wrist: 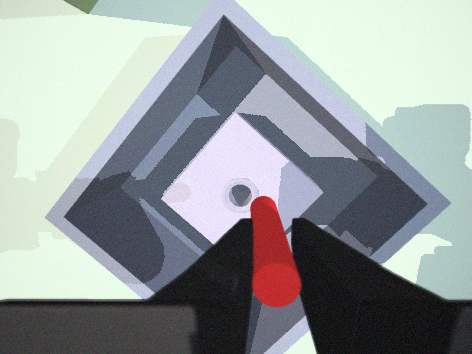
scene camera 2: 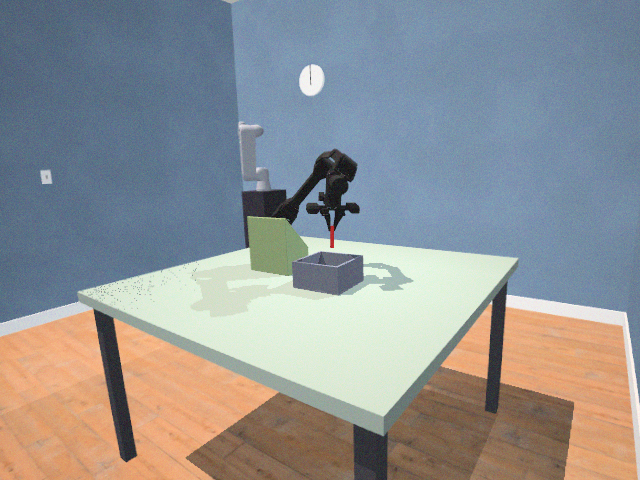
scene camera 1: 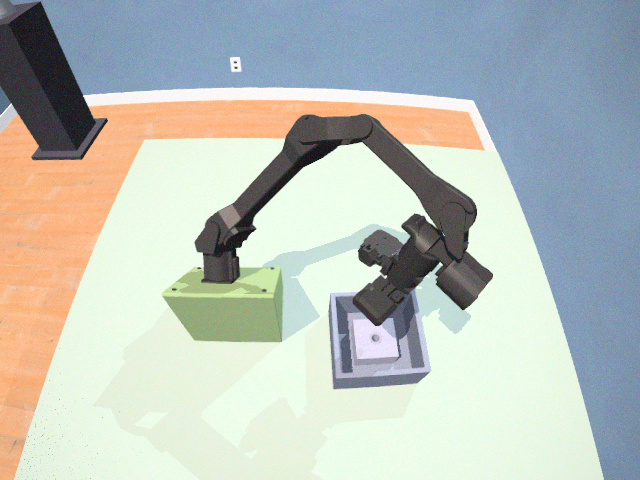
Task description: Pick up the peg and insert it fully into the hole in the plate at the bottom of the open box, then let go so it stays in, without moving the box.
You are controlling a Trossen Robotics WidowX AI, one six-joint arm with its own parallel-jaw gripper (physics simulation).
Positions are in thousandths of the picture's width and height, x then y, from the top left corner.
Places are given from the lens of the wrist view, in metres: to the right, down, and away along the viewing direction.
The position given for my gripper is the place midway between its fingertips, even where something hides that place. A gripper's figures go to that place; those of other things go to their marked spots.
my gripper (wrist: 575, 651): 0.01, 0.02, 0.11
grey-blue box (wrist: 791, 566): 0.11, 0.02, 0.26
red peg (wrist: 586, 801): 0.01, 0.03, 0.09
The marked spots on the grey-blue box and the red peg are 0.20 m apart.
